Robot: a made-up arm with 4 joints. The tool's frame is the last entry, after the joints.
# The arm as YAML. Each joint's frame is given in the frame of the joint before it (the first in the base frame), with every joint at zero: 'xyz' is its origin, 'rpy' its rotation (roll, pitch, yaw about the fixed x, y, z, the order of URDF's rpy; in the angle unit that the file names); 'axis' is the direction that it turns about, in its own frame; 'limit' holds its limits. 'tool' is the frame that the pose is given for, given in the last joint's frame.
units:
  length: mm
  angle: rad
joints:
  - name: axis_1
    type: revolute
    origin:
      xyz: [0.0, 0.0, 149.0]
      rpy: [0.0, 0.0, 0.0]
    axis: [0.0, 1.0, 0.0]
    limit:
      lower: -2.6
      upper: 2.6
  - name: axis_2
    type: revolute
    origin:
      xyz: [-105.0, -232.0, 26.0]
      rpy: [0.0, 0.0, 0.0]
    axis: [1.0, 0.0, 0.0]
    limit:
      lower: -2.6
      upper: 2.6
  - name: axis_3
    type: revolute
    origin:
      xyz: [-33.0, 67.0, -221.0]
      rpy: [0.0, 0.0, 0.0]
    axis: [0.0, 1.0, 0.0]
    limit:
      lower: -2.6
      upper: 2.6
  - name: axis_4
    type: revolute
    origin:
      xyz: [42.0, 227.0, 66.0]
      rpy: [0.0, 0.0, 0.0]
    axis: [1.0, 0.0, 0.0]
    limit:
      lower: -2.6
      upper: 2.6
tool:
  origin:
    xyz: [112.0, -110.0, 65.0]
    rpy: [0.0, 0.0, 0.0]
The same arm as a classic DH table. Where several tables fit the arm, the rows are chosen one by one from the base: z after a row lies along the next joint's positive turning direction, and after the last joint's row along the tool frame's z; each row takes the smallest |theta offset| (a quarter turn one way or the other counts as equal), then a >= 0, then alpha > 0; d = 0 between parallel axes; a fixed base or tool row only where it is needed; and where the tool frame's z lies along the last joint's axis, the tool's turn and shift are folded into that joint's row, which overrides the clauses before.
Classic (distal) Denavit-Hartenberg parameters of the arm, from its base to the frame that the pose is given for. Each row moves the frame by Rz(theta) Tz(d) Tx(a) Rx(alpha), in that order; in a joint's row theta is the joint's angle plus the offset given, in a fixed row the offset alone. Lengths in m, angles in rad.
base (fixed): d 0.1490; theta_offset 0.0000; a 0.0000; alpha -1.5708
axis_1: d -0.2320; theta_offset -1.5708; a 0.0260; alpha -1.5708
axis_2: d -0.1380; theta_offset 0.0000; a -0.2210; alpha 1.5708
axis_3: d 0.2940; theta_offset 0.0000; a 0.0660; alpha -1.5708
axis_4: d 0.1540; theta_offset 1.5708; a 0.1100; alpha 1.5708
tool (fixed): d 0.0650; theta_offset 1.5708; a 0.0000; alpha 0.0000
Joint limits (rad, base to tool): -2.6000..2.6000 -2.6000..2.6000 -2.6000..2.6000 -2.6000..2.6000

